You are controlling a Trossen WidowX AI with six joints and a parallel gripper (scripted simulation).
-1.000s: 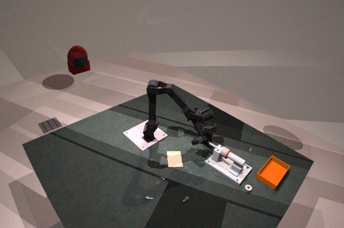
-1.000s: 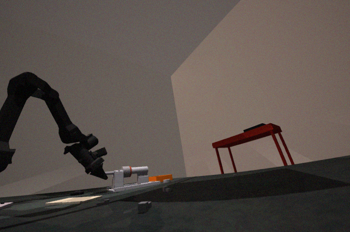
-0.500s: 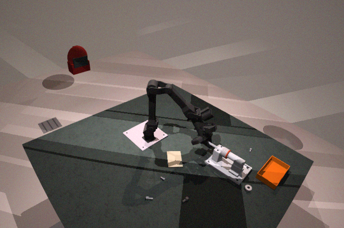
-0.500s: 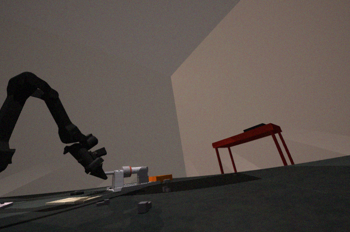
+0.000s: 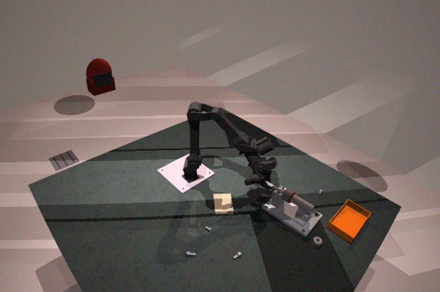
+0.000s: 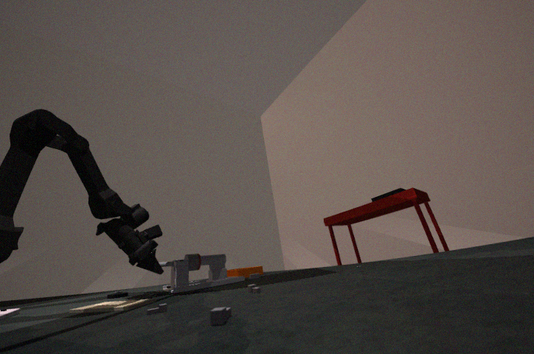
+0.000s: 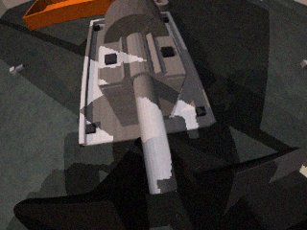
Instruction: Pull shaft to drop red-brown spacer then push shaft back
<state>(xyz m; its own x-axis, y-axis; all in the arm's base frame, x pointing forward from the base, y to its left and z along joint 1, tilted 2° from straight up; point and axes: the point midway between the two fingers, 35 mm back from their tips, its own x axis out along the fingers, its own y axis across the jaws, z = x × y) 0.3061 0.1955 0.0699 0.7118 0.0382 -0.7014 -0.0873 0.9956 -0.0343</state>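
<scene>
The shaft lies 60 mm ahead of my gripper tip and 20 mm above it. Also, from my gripper tip: orange tray (340 mm ahead, 160 mm to the left, 50 mm below); cream pad (190 mm to the right, 100 mm behind, 50 mm below).
</scene>
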